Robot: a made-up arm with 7 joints.
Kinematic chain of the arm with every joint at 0, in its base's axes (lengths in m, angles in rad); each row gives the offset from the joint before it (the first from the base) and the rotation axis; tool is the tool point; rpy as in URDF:
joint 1: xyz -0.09 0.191 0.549 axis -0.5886 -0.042 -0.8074
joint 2: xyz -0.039 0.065 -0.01 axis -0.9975 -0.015 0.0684
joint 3: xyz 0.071 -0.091 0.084 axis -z
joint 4: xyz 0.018 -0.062 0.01 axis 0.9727 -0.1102 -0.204
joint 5: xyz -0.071 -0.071 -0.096 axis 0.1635 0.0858 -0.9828
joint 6: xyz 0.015 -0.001 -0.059 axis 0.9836 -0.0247 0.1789
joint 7: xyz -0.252 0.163 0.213 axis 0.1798 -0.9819 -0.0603
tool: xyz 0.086 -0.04 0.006 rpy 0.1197 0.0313 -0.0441
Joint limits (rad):
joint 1: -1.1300..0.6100
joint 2: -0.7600..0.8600
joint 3: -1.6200..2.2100
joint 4: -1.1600..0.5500
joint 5: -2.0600..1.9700
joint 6: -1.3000..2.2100
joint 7: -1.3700..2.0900
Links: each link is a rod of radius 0.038 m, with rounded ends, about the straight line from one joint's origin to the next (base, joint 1, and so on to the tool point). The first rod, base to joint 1, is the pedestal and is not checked.
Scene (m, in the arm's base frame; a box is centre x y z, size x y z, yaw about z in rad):
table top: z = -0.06
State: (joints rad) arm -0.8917 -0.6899 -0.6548 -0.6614 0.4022 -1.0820 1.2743
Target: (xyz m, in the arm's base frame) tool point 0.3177 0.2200 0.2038
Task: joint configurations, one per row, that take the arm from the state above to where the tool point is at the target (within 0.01 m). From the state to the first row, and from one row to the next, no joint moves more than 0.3 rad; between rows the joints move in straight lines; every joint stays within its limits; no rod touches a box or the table.
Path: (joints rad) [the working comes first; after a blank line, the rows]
Joints at the target: -1.0948 -0.3214 -1.3161 -1.1600 -0.6928 -1.3000 1.5357
Straight joint move there: clear.

1: -0.9425 -0.5978 -0.8201 -0.7860 0.1284 -1.1365 1.3396
2: -0.9932 -0.5057 -0.9854 -0.9107 -0.1453 -1.1910 1.4050
3: -1.0440 -0.4136 -1.1508 -1.0354 -0.4191 -1.2455 1.4703
4: -1.0948 -0.3214 -1.3161 -1.1600 -0.6928 -1.3000 1.5357

